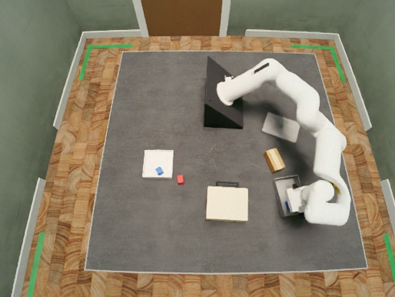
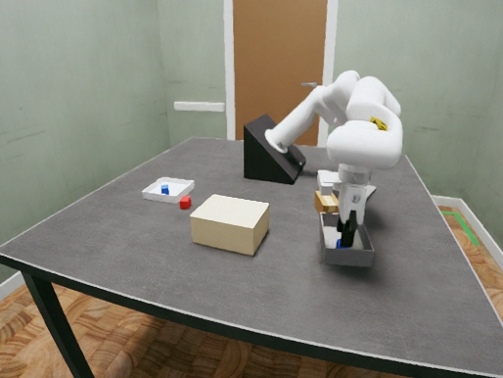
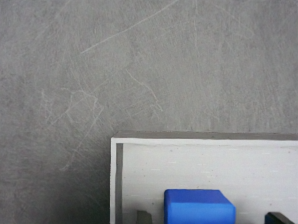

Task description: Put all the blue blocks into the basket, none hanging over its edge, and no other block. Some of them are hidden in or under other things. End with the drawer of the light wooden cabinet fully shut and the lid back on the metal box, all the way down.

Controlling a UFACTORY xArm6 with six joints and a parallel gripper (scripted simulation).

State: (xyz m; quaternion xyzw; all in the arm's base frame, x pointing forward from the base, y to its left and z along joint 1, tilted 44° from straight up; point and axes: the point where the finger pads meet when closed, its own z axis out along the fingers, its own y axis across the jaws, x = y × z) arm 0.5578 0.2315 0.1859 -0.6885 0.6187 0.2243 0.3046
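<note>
Right now my hand is 40 mm past the grey metal box and 40 mm above it. Round my hand: flat lid 420 mm behind, 50 mm below, 20 mm to the left; then light wooden cabinet 310 mm to the right, 20 mm below, 10 mm behind; then brown cardboard box 220 mm behind, 50 mm to the right, 30 mm below.
</note>
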